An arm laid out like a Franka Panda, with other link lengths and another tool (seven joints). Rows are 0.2 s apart.
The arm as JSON. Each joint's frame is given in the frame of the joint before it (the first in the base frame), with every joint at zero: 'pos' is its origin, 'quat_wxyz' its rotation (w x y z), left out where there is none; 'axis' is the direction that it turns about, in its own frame. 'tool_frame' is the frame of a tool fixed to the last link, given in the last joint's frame.
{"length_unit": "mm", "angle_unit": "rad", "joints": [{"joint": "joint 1", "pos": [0.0, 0.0, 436.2], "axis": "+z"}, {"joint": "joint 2", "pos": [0.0, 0.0, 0.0], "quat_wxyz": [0.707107, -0.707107, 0.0, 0.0], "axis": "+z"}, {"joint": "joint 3", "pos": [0.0, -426.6, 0.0], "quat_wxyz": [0.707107, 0.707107, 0.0, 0.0], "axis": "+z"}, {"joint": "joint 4", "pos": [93.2, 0.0, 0.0], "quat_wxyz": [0.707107, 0.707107, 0.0, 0.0], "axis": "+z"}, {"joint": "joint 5", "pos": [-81.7, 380.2, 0.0], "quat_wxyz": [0.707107, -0.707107, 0.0, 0.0], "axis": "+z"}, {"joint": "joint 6", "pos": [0.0, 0.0, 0.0], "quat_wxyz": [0.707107, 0.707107, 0.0, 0.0], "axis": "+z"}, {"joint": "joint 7", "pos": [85.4, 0.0, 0.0], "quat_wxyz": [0.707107, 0.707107, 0.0, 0.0], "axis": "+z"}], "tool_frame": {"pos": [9.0, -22.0, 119.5], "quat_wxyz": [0.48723, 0.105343, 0.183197, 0.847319]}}
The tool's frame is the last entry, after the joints.
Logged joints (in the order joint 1, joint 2, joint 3, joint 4, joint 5, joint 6, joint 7), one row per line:
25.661 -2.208 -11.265 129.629 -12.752 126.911 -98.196
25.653 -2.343 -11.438 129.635 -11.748 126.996 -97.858
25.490 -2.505 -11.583 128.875 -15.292 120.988 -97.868
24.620 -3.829 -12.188 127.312 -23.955 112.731 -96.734
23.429 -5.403 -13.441 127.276 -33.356 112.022 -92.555
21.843 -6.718 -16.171 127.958 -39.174 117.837 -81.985
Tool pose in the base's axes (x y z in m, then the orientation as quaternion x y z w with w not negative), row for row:
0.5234 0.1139 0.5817 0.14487 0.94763 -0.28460 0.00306
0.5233 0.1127 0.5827 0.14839 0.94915 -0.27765 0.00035
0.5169 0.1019 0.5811 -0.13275 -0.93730 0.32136 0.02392
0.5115 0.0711 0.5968 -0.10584 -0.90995 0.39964 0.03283
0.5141 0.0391 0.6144 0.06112 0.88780 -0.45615 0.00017
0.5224 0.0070 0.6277 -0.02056 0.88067 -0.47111 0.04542
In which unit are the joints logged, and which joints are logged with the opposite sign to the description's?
The joints are logged in degrees. Opposite sign: joint 4, joint 7.
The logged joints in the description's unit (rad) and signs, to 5 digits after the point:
0.44787 -0.03854 -0.19661 -2.26245 -0.22256 2.21501 1.71384
0.44773 -0.04089 -0.19963 -2.26256 -0.20504 2.21650 1.70794
0.44488 -0.04372 -0.20216 -2.24929 -0.26690 2.11164 1.70812
0.42970 -0.06683 -0.21272 -2.22201 -0.41809 1.96753 1.68833
0.40891 -0.09430 -0.23459 -2.22139 -0.58217 1.95515 1.61539
0.38123 -0.11725 -0.28224 -2.23329 -0.68372 2.05664 1.43091

